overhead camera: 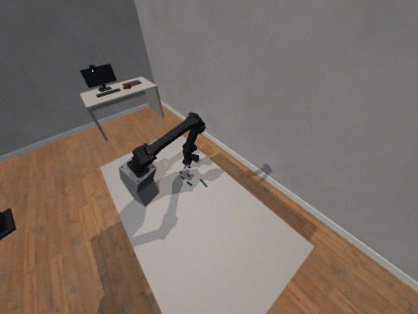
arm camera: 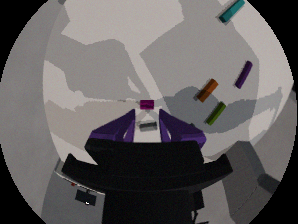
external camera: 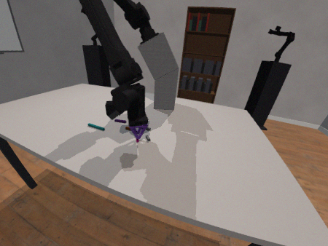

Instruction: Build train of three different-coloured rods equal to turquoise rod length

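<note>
My hand is 2 cm above the magenta rod. From my hand the other things lie so: purple rod: 14 cm behind, 14 cm to the right, 2 cm below; lime rod: 13 cm behind, 4 cm to the right, 2 cm below; orange rod: 7 cm behind, 6 cm to the right, 2 cm below.
</note>
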